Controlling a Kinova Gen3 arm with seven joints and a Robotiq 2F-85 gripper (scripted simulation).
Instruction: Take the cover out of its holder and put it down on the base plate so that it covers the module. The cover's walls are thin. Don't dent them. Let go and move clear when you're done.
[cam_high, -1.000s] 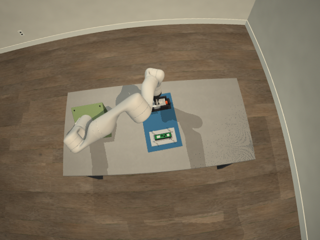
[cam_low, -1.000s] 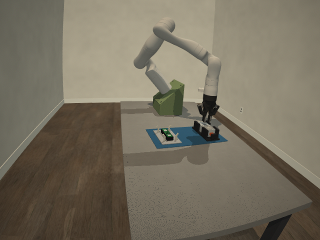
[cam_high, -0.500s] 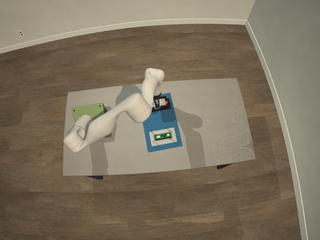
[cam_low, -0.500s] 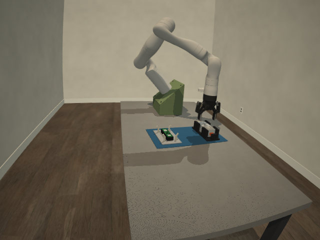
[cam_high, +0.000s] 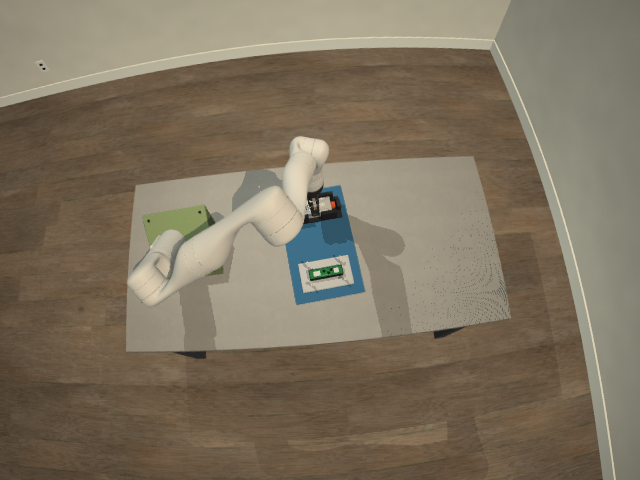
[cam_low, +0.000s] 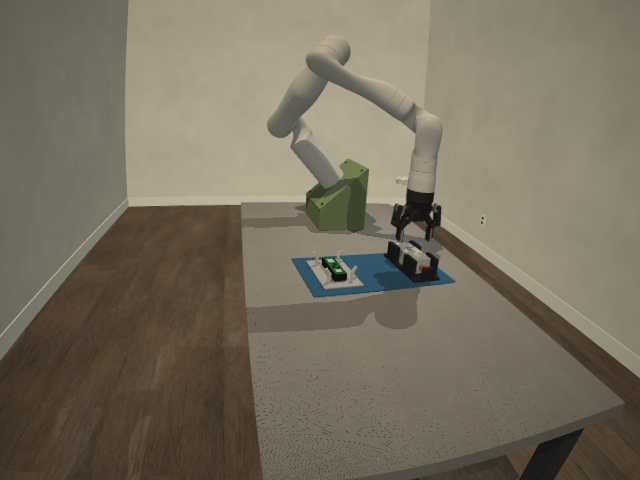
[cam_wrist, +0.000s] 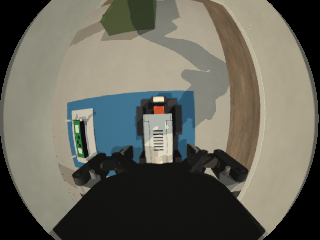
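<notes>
My gripper is now 60 mm above the white cover.
</notes>
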